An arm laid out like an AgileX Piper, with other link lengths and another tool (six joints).
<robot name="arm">
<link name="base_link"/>
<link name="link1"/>
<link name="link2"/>
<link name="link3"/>
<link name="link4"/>
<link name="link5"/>
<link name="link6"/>
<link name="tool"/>
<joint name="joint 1" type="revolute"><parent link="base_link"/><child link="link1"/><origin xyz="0 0 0.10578"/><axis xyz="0 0 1"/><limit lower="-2.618" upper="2.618"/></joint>
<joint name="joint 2" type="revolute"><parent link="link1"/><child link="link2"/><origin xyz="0 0 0"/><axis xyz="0 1 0"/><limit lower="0" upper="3.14"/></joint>
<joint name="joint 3" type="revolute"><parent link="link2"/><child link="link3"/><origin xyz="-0.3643 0 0.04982"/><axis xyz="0 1 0"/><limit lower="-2.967" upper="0"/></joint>
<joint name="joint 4" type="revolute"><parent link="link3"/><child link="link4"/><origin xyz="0.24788 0 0.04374"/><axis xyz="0.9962 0 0.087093"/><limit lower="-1.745" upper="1.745"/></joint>
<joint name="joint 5" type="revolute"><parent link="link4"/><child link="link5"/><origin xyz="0 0 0"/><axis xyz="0 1 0"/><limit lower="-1.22" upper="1.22"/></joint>
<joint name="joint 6" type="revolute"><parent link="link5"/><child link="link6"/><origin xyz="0.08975 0 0.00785"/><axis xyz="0.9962 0 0.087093"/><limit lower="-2.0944" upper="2.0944"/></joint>
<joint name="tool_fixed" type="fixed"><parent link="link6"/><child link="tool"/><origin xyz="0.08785 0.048 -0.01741" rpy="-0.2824 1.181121 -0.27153"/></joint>
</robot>
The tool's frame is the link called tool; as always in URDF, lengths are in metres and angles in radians.
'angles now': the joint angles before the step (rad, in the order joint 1, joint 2, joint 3, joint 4, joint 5, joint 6). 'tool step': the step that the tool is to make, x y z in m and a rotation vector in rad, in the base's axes. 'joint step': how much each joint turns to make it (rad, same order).
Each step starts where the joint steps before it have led.
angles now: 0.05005 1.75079 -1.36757 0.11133 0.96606 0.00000
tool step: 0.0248 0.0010 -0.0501 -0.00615 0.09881 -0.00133
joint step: -0.00002 0.14451 -0.03067 -0.00067 -0.01494 -0.00001
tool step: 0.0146 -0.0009 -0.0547 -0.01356 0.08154 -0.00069
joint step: 0.00002 0.12828 -0.00015 -0.00812 -0.04628 0.00003
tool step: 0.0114 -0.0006 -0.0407 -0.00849 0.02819 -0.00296
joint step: 0.00011 0.09166 0.00025 -0.00427 -0.06366 0.00010
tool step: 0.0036 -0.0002 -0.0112 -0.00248 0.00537 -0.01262
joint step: -0.00011 0.02479 -0.00019 -0.00289 -0.02012 0.01278
